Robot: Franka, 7 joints.
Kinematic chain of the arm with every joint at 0, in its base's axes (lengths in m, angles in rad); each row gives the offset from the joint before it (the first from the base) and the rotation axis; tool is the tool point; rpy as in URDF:
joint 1: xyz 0 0 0.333 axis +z
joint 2: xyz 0 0 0 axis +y
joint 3: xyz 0 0 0.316 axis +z
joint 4: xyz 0.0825 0 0 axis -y
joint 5: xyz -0.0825 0 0.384 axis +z
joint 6: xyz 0 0 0 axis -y
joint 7: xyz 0.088 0 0 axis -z
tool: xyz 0 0 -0.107 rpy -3.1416 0 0
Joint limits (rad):
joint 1: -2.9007..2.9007
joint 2: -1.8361..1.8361
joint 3: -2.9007..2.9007
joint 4: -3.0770..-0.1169
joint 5: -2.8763..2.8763
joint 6: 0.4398..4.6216
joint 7: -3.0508..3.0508
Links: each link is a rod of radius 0.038 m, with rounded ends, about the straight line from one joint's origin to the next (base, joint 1, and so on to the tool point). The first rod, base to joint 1, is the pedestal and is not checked.
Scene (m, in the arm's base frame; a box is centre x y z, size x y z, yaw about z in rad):
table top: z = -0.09
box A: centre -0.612 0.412 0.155 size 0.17 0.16 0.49 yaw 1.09
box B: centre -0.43 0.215 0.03 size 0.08 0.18 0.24 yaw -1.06
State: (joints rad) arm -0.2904 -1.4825 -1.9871 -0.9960 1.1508 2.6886 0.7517
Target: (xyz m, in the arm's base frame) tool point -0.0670 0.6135 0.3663
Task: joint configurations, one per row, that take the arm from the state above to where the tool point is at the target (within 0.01 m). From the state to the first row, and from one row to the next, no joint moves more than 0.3 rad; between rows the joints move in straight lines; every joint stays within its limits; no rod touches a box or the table.
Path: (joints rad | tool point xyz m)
1: -0.4475 -1.2485 -2.1243 -1.0660 1.1967 2.7846 0.7517 | -0.8095 -0.0451 0.2636
2: -0.6047 -1.0145 -2.2615 -1.1360 1.2426 2.8806 0.7517 | -0.7927 0.1190 0.3542
3: -0.7618 -0.7804 -2.3987 -1.2060 1.2885 2.9767 0.7517 | -0.7273 0.2782 0.4534
4: -0.9189 -0.5464 -2.5359 -1.2760 1.3344 3.0727 0.7517 | -0.6120 0.4120 0.5603
5: -1.1106 -0.4907 -2.6575 -1.4782 1.3937 3.1918 0.7517 | -0.4660 0.5387 0.4855
6: -1.3023 -0.4350 -2.7791 -1.6804 1.4530 3.3109 0.7517 | -0.2752 0.6122 0.4199
7: -1.4940 -0.3793 -2.9007 -1.8825 1.5123 3.4300 0.7517 | -0.0670 0.6135 0.3663

